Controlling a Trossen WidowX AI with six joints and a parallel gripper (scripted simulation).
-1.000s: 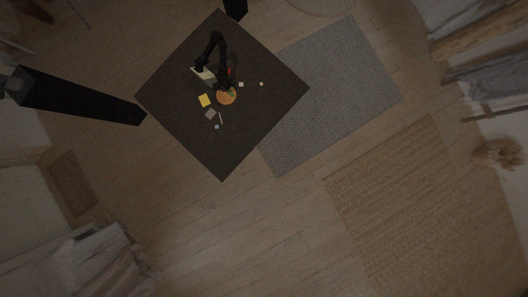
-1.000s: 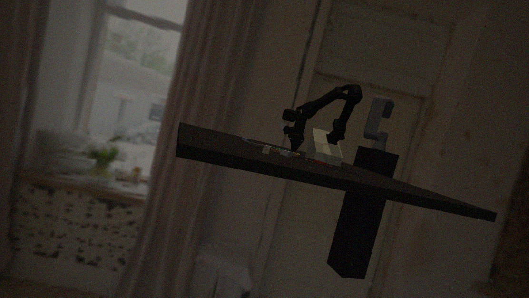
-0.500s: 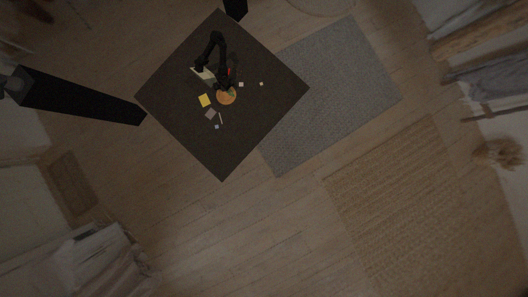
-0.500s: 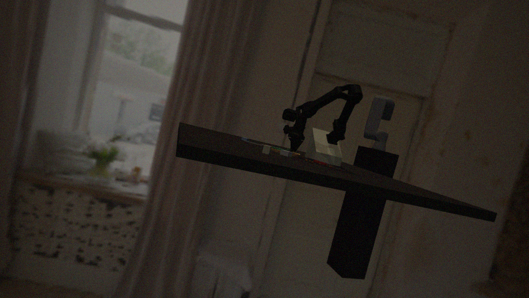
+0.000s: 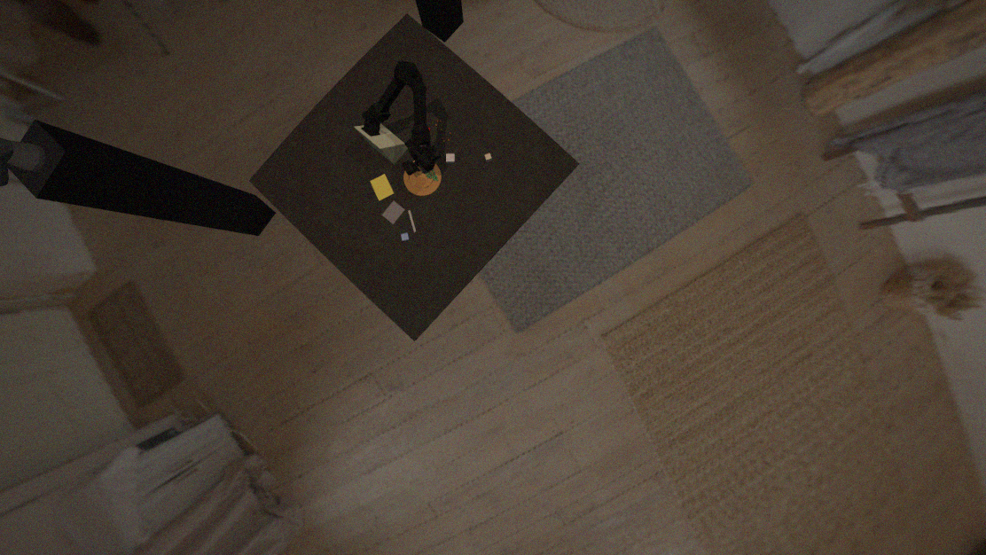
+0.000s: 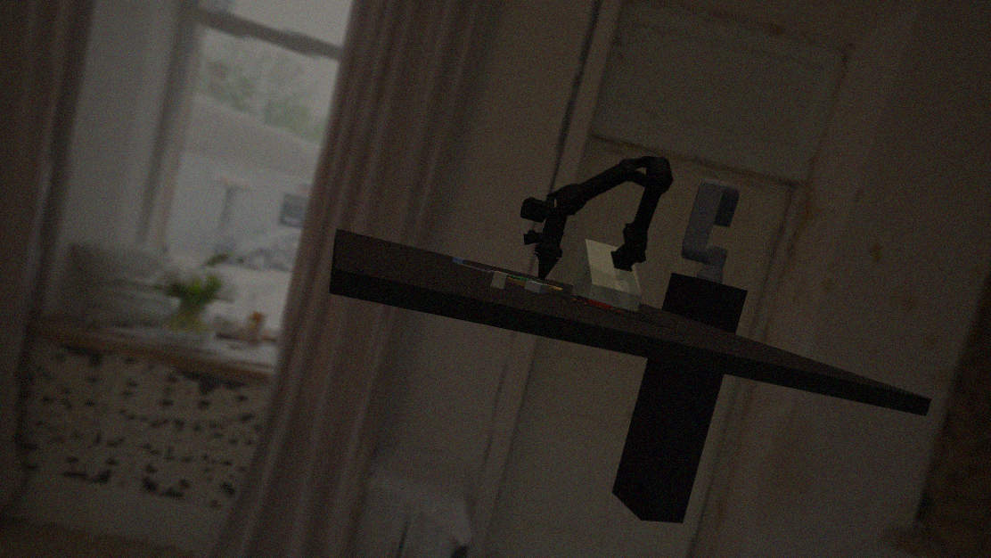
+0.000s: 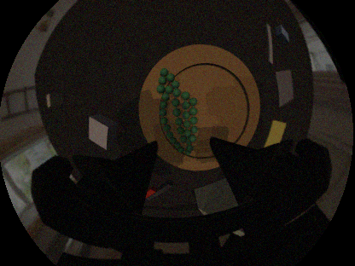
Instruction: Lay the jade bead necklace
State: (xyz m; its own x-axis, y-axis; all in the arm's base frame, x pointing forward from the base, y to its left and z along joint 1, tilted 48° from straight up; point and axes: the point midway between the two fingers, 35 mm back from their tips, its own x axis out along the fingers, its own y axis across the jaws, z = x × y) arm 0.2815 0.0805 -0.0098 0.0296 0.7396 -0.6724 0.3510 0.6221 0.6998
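My gripper tip is now 1 cm short of the round bead board, 5 cm to the left of it and 2 cm above it. The rest, counted from my gripper tip: yellow square (13 cm behind, 22 cm to the right, 3 cm below); then grey-white block (7 cm ahead, 12 cm to the left, 2 cm below); then red item (12 cm behind, 13 cm to the left, 2 cm below).
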